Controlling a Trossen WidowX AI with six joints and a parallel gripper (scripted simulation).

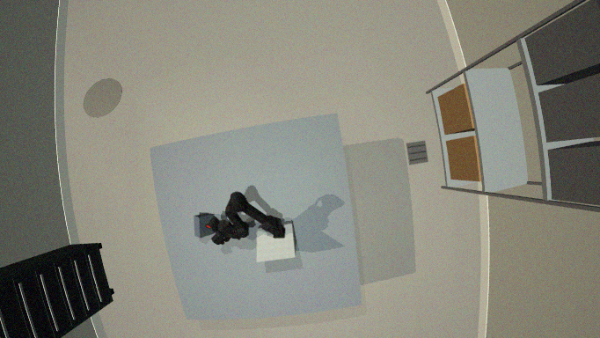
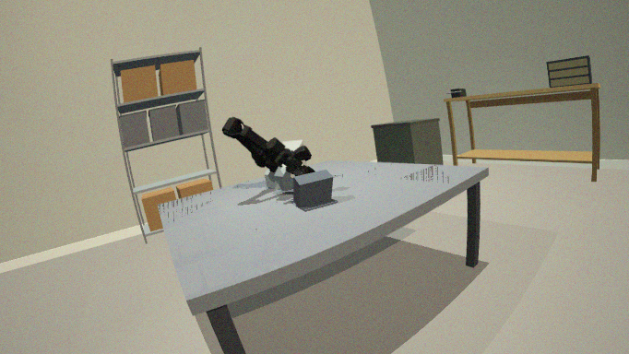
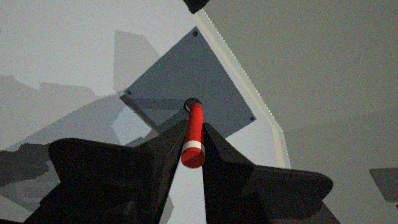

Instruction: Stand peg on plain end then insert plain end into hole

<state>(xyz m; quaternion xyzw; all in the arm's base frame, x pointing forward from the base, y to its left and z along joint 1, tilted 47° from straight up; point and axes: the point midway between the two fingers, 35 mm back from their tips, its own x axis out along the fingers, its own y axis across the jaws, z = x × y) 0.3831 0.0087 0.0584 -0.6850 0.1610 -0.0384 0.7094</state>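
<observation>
Right now the red peg is 1 cm behind my gripper tip and 1 cm above it. Round my gripper tip: sloped grey panel 7 cm ahead, 4 cm below.
</observation>
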